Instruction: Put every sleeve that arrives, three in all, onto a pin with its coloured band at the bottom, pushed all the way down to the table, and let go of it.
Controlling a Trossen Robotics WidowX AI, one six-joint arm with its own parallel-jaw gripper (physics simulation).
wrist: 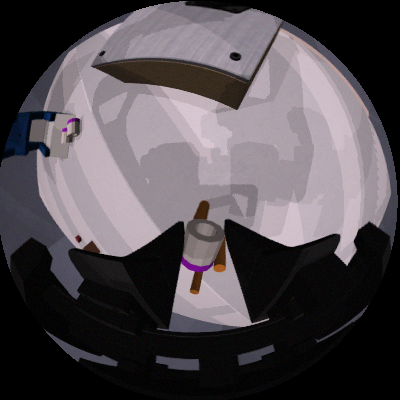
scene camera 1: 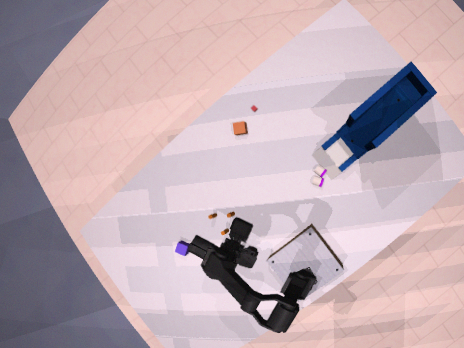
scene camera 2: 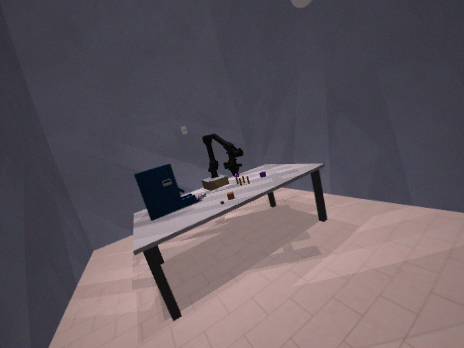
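Observation:
My gripper [scene camera 2: 236, 173] [wrist: 203, 225] is shut on a grey sleeve [wrist: 202, 246] with a purple band. In the wrist view the sleeve's plain hollow end faces the camera and its band is on the far side. The sleeve looks tilted; I cannot tell how far. Brown pins with orange tops stand on the table, including one pin [scene camera 1: 212, 216], another pin [scene camera 1: 230, 214] and a third pin [scene camera 1: 224, 231]. In the wrist view one pin [wrist: 195, 285] passes behind the sleeve and another pin [wrist: 219, 262] is right of it. Two pale sleeves [scene camera 1: 317, 181] [wrist: 74, 128] lie by the chute.
A blue chute [scene camera 1: 385, 141] [scene camera 2: 159, 192] with a white block [scene camera 1: 338, 153] stands on the table [scene camera 1: 280, 65]. The arm stands on a grey-topped base box [scene camera 1: 305, 247] [scene camera 2: 216, 184]. An orange cube [scene camera 1: 240, 128], a small red cube [scene camera 1: 254, 108] and a purple cube [scene camera 1: 182, 248] [scene camera 2: 262, 174] lie on the table.

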